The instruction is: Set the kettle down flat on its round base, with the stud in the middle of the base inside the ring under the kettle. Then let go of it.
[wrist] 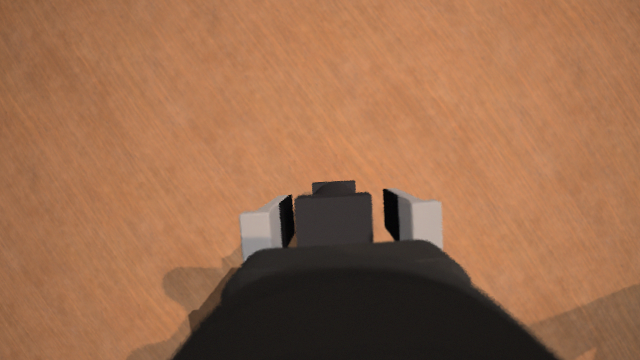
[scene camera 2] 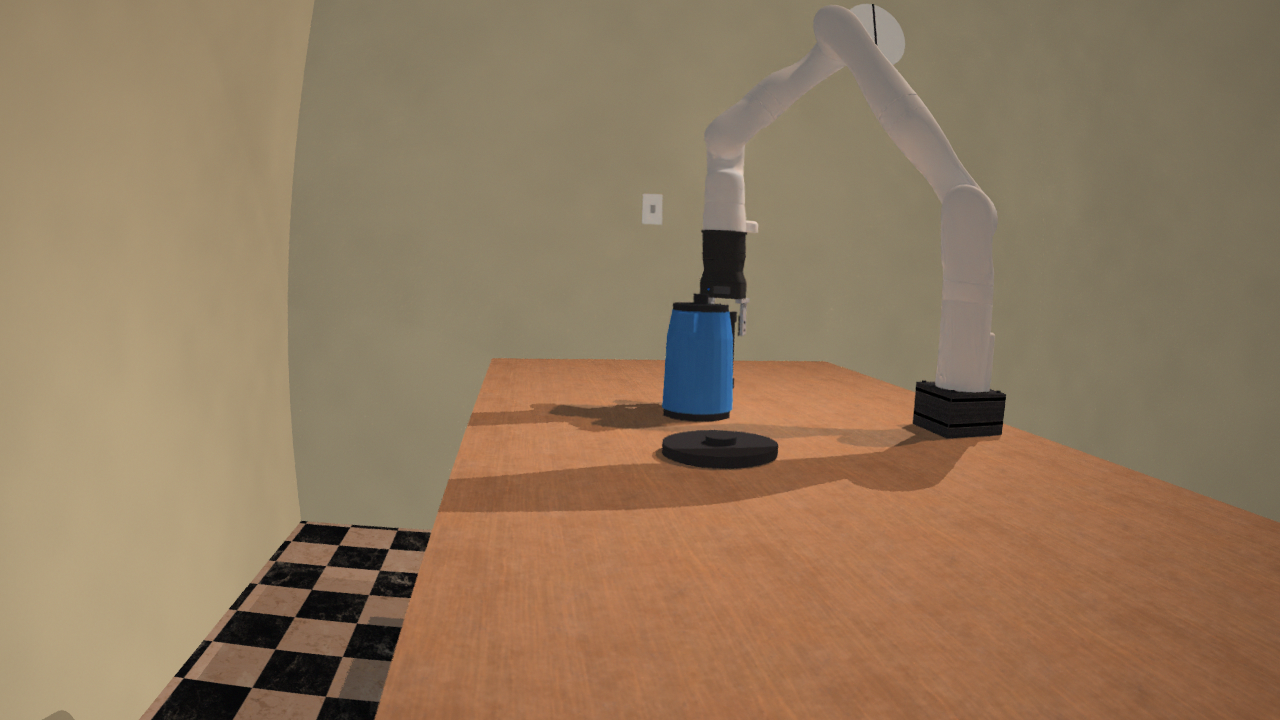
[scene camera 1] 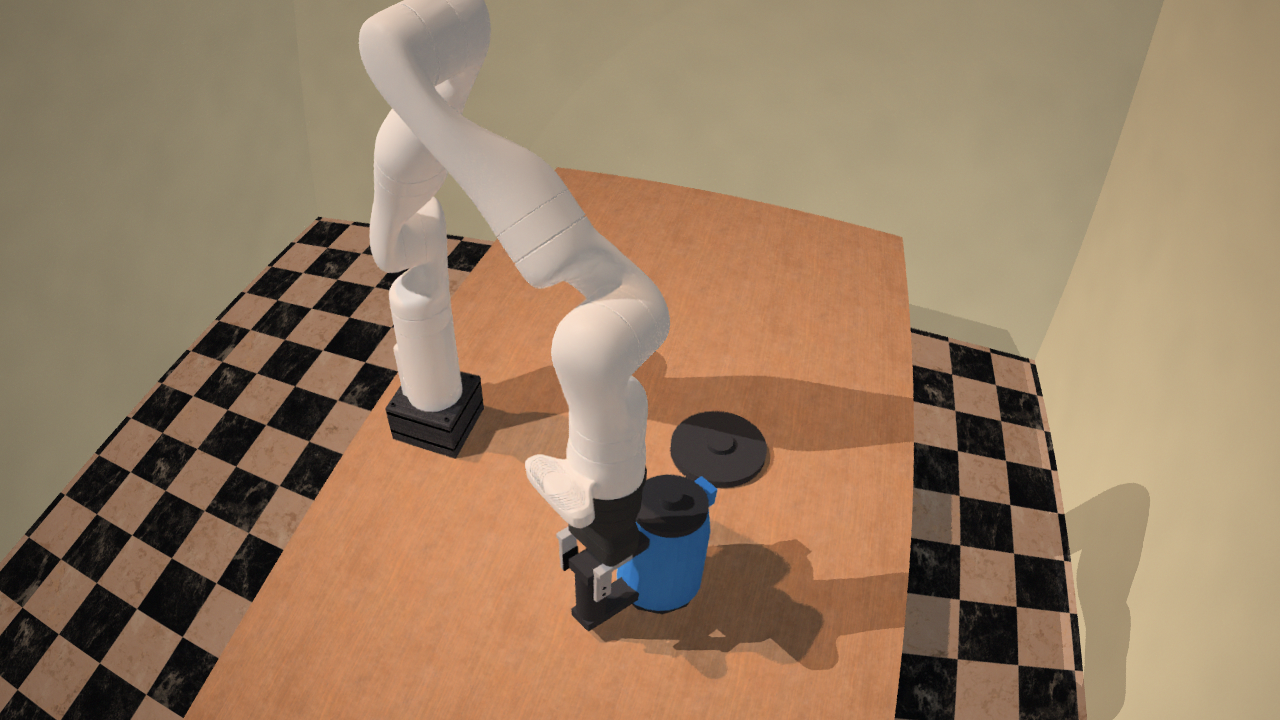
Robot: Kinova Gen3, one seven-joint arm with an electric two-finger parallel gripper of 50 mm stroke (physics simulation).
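The blue kettle point(scene camera 1: 671, 568) point(scene camera 2: 698, 362) with a black lid stands upright on the table, beside its round base and apart from it. Its black handle point(scene camera 1: 584, 601) point(wrist: 334, 225) faces away from the base. The black round base point(scene camera 1: 694, 452) point(scene camera 2: 684, 450) lies flat, with the low stud point(scene camera 1: 721, 442) point(scene camera 2: 719, 439) in its middle. My gripper point(scene camera 1: 586, 565) point(wrist: 338, 211) is open, pointing down, with one finger on each side of the handle's upper part; a gap shows on both sides in the wrist view. The ring under the kettle is hidden.
The wooden table point(scene camera 1: 769, 304) point(scene camera 2: 805, 573) carries the arm's black mounting block point(scene camera 1: 435, 416) point(scene camera 2: 958, 410) on the side away from the kettle. A blue spout point(scene camera 1: 706, 490) sticks out from the kettle's top towards the base. The table's edge point(scene camera 1: 911, 376) lies beyond the base.
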